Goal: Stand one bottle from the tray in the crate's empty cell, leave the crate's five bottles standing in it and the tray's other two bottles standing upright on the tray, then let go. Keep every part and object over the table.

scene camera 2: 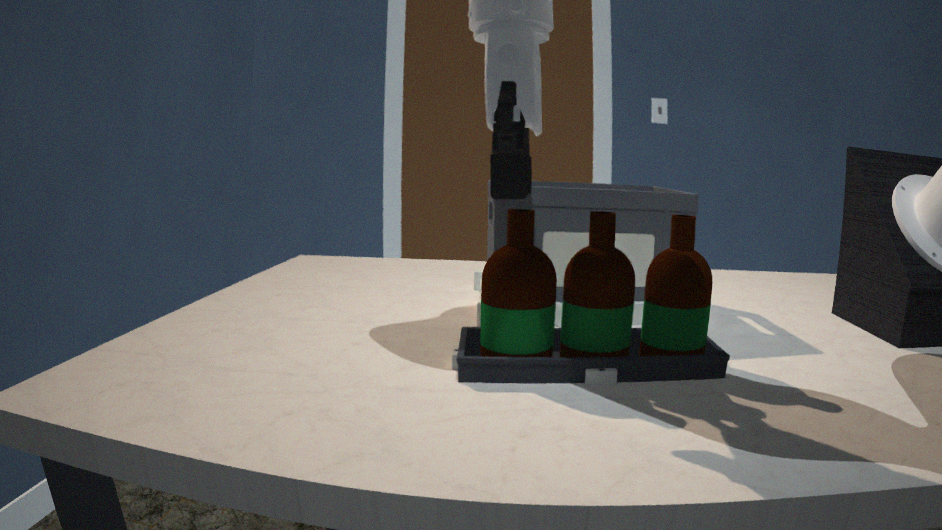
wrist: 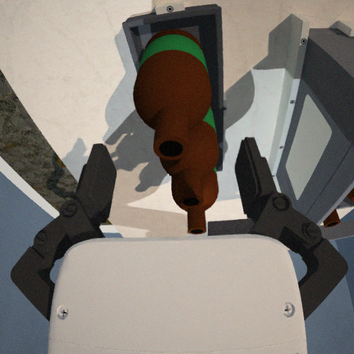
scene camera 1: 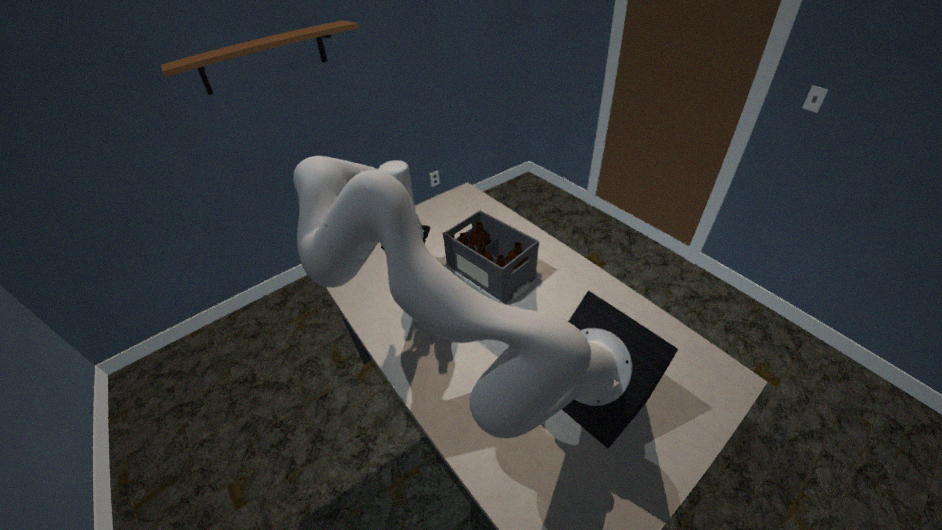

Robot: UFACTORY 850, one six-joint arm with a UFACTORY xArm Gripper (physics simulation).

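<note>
Three brown bottles with green labels stand upright in a row on the dark tray (scene camera 2: 526, 370) (wrist: 218, 60): the left bottle (scene camera 2: 517, 280) (wrist: 172, 90), the middle bottle (scene camera 2: 598, 280) and the right bottle (scene camera 2: 676, 283) in scene view 2. My gripper (scene camera 2: 511, 196) (wrist: 173, 154) is open and empty, its fingertips slightly above the left bottle's mouth in scene view 2. In the wrist view that bottle's neck shows between the spread fingers. The grey crate (scene camera 1: 520, 284) (scene camera 2: 612, 199) (wrist: 330, 65) stands behind the tray, with several brown bottles (scene camera 1: 479, 234) inside. Its empty cell cannot be made out. The arm hides the tray in scene view 1.
The arm (scene camera 1: 461, 303) reaches over the table (scene camera 1: 718, 375) (scene camera 2: 197, 369) from its base on a black board (scene camera 1: 648, 352) (scene camera 2: 879, 237). A pale strip (wrist: 296, 75) runs along the crate's foot. The table edge lies beyond the tray's side away from the crate.
</note>
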